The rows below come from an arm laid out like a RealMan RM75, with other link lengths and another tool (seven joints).
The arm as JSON. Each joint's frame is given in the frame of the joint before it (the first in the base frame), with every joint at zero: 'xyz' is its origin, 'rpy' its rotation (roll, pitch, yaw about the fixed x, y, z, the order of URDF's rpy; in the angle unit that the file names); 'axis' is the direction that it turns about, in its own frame. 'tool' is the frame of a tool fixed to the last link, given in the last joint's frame.
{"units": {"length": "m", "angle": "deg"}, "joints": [
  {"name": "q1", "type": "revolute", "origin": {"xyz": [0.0, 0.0, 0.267], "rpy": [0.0, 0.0, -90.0]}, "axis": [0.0, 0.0, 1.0]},
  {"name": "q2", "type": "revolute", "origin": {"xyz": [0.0, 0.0, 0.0], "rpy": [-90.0, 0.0, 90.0]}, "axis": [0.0, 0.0, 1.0]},
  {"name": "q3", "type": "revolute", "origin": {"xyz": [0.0, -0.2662, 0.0], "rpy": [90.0, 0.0, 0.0]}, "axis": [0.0, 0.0, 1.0]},
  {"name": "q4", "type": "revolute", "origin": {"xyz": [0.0, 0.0, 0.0], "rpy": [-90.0, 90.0, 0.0]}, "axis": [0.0, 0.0, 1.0]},
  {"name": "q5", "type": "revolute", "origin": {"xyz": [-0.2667, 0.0, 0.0], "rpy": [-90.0, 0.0, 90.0]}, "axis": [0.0, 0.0, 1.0]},
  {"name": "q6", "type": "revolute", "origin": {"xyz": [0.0, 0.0, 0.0], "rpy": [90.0, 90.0, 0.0]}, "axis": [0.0, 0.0, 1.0]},
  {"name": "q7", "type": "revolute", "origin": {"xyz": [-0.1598, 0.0, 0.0], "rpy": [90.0, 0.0, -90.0]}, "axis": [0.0, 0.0, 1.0]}
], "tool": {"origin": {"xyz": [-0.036, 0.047, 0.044], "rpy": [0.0, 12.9, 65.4]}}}
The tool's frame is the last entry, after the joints.
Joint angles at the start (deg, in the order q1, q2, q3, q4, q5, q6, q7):
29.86 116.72 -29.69 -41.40 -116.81 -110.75 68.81
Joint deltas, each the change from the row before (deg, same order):
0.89 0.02 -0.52 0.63 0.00 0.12 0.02
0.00 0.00 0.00 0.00 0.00 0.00 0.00
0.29 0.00 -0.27 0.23 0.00 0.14 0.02
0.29 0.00 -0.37 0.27 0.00 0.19 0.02
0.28 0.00 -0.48 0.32 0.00 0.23 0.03
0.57 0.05 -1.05 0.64 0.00 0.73 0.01
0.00 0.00 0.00 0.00 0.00 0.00 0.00
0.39 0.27 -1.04 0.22 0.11 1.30 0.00
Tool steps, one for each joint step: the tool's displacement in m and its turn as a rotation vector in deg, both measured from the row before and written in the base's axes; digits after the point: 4 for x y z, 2 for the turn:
-0.0050 0.0024 -0.0031 -0.74 0.13 0.76
0.0000 0.0000 0.0000 0.00 0.00 0.00
-0.0016 0.0009 -0.0014 -0.27 -0.04 0.21
-0.0016 0.0009 -0.0018 -0.34 -0.09 0.21
-0.0015 0.0008 -0.0022 -0.43 -0.13 0.19
-0.0030 0.0021 -0.0054 -0.74 -0.40 0.32
0.0000 0.0000 0.0000 0.00 0.00 0.00
-0.0025 0.0034 -0.0063 -0.10 -0.64 0.05

